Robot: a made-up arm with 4 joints.
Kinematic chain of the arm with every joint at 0, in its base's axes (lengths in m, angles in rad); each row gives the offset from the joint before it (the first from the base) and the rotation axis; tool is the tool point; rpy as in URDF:
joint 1: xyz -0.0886 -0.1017 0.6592 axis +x
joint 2: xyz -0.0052 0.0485 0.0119 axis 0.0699 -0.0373 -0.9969
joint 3: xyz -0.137 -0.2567 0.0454 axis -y
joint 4: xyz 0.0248 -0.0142 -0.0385 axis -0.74 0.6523 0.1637
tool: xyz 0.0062 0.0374 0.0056 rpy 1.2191 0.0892 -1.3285
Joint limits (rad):
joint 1: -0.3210..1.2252
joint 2: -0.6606..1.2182
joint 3: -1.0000..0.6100
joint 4: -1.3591..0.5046
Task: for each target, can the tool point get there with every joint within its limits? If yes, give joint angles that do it. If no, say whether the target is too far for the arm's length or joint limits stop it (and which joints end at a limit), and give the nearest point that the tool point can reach.
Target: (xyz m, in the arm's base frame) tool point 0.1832 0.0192 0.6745
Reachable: no: joint limits stop it (at a limit: joint 1, joint 2, joint 3, joint 4) | nearest point -0.0191 -0.2074 0.4970 | short by 0.352 m
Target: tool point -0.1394 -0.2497 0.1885
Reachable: no: too far | nearest point -0.1195 -0.2001 0.4443 | short by 0.261 m
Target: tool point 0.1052 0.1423 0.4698
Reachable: no: joint limits stop it (at a limit: joint 1, joint 2, joint 4) | nearest point -0.0360 -0.1911 0.4762 | short by 0.362 m
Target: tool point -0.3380 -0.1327 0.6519
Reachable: yes | joints 0.1530 0.8174 -0.0198 0.3532
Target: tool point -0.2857 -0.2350 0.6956
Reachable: yes | joints -0.1478 0.3264 -0.5556 -0.3781
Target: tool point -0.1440 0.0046 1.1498
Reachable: no: too far | nearest point -0.3689 -0.0505 0.7689 | short by 0.446 m
